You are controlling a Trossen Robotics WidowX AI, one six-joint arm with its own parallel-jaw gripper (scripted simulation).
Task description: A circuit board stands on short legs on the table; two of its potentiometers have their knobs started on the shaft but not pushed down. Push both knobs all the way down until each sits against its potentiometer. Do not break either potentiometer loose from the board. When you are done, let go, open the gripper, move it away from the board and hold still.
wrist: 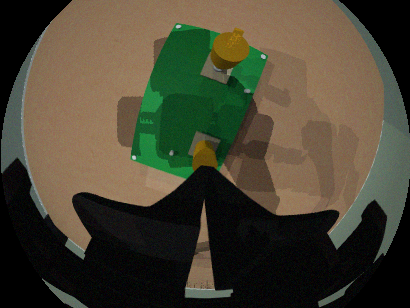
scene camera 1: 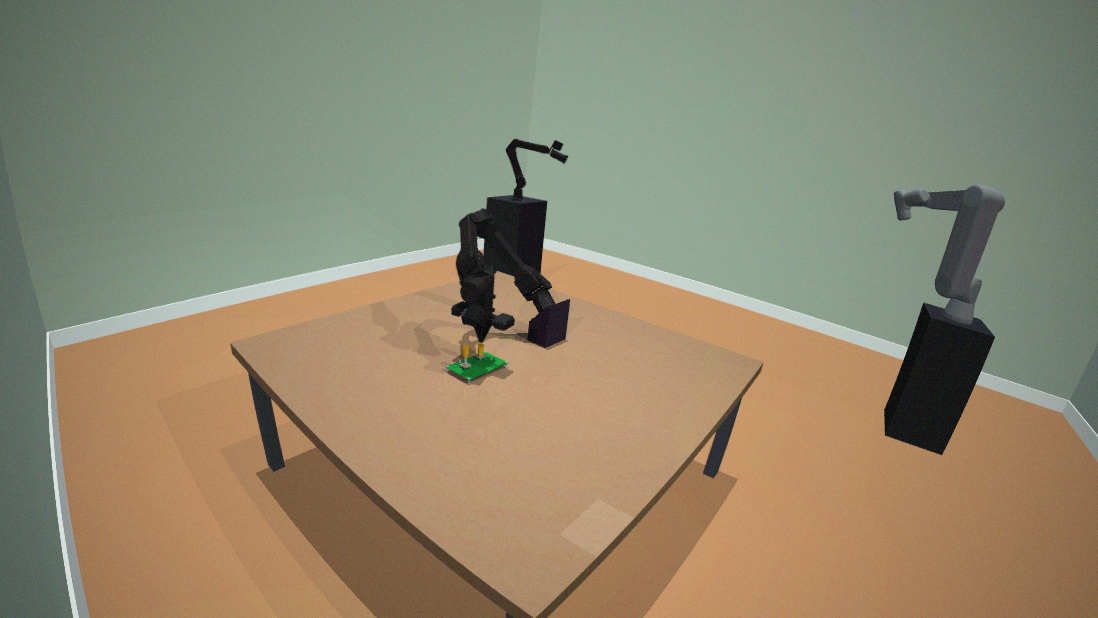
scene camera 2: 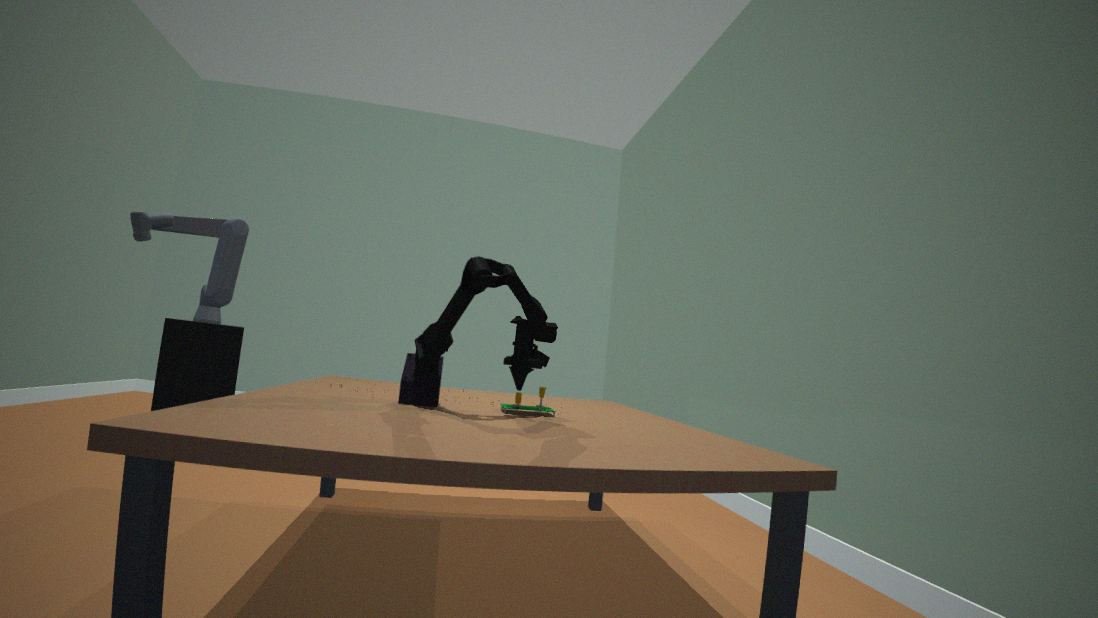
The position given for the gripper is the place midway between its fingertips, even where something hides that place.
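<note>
The gripper (scene camera 1: 481, 342) is shut and holds nothing. A knob (wrist: 228, 49) is visible together with the gripper (wrist: 205, 172), and scene camera 2 gives a further view of the gripper (scene camera 2: 518, 390).
</note>
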